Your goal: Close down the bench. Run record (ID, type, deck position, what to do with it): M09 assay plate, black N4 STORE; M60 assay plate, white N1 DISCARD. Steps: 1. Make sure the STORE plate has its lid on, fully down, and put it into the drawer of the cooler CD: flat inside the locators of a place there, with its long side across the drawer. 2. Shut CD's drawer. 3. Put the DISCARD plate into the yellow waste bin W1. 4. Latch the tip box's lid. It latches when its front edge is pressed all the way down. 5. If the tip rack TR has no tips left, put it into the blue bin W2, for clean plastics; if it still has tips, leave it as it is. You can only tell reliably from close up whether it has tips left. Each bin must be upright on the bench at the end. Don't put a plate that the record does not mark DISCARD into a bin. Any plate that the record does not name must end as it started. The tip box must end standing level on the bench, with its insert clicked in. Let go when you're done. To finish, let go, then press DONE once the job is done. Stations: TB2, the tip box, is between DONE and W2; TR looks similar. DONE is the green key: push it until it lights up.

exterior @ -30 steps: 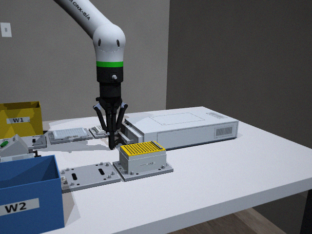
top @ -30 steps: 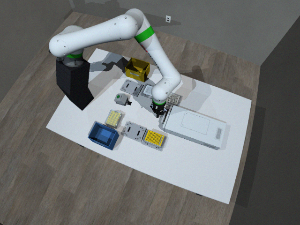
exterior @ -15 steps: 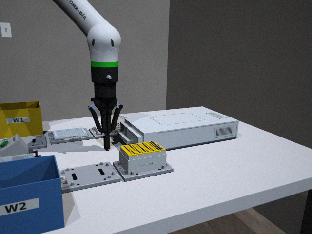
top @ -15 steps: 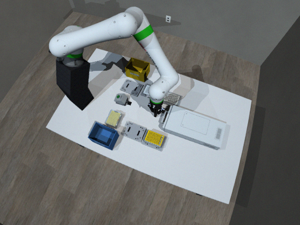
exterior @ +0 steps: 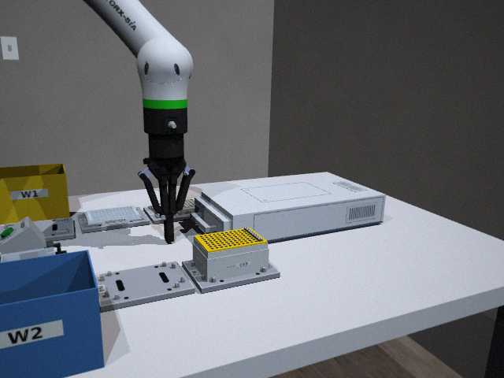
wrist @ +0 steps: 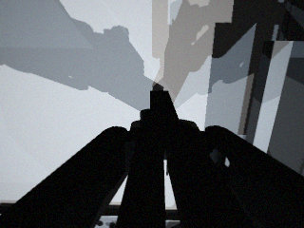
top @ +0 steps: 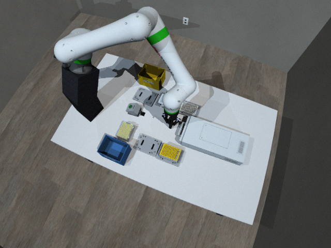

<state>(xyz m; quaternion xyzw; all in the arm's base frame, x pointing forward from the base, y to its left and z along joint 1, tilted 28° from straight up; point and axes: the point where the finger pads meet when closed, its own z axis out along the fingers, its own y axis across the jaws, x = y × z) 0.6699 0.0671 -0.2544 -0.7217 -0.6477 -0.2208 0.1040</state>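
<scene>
Right now my hand is 180 mm to the right of the white plate, 90 mm short of it and 20 mm above it. Round my hand: cooler drawer 220 mm ahead, 10 mm to the right; black plate 190 mm ahead, 20 mm below, 10 mm to the right; yellow-topped tip rack TR 200 mm to the right, 50 mm ahead, 20 mm above.
</scene>
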